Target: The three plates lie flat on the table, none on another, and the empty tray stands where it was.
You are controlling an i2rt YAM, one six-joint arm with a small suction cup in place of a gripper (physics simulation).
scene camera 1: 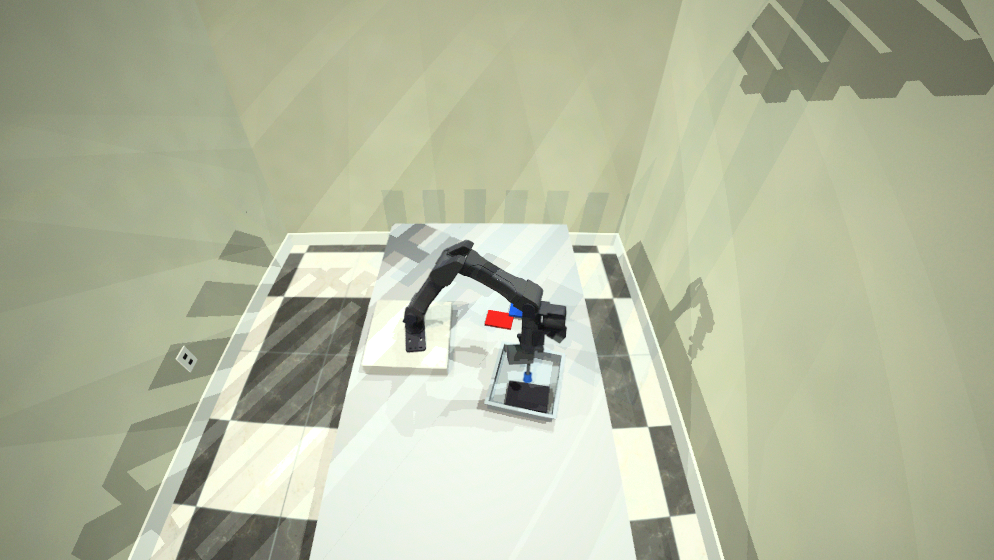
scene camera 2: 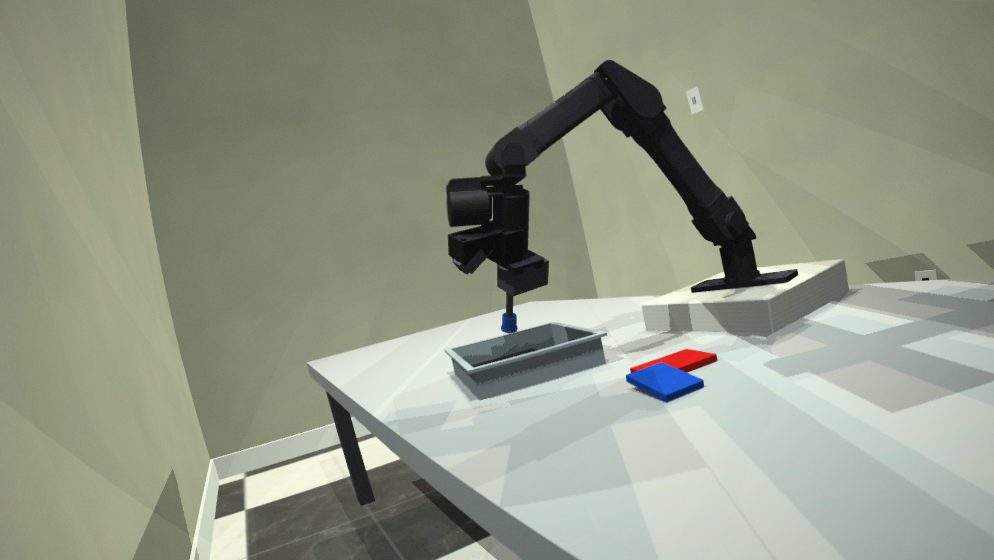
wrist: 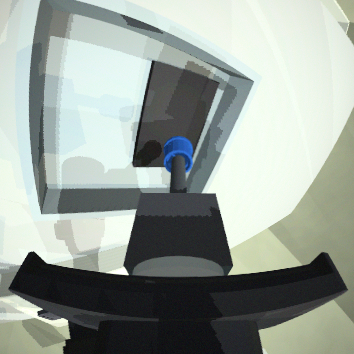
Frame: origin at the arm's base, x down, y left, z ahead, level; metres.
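Where they show: hand at its tool point: (scene camera 1: 527, 380) (scene camera 2: 509, 328) (wrist: 177, 148); arm's base at its link origin: (scene camera 1: 415, 328) (scene camera 2: 743, 284).
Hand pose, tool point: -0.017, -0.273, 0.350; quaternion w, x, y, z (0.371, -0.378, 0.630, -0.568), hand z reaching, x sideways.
Each offset is from my tool point to the centre of the thing, as dx, dy, dz. Level surfaces: height alone.
A dark, nearly black plate @(+0.065, -0.026, +0.000) (scene camera 1: 530, 397) (wrist: 177, 100) lies flat inside the grey tray @(+0.048, +0.022, +0.005) (scene camera 1: 521, 412) (scene camera 2: 542, 368) (wrist: 90, 201), toward one side of its floor. A red plate @(+0.068, +0.307, -0.034) (scene camera 1: 498, 319) (scene camera 2: 685, 359) and a blue plate @(+0.062, +0.345, +0.043) (scene camera 1: 515, 310) (scene camera 2: 664, 381) lie flat on the table outside the tray, close together; I cannot tell whether they touch. The arm hides part of the blue plate in scene camera 1. My suction cup (scene camera 1: 527, 377) (scene camera 2: 509, 323) (wrist: 178, 152) is blue, points down and hangs over the tray near the dark plate. It carries nothing and is open.
The arm's white base block (scene camera 1: 389, 347) (scene camera 2: 709, 316) stands on the white table @(dx +0.073) (scene camera 1: 452, 486) (scene camera 2: 695, 480), to the left of the tray in scene camera 1. The tray's raised walls surround the dark plate. Patchy shadows cross the table.
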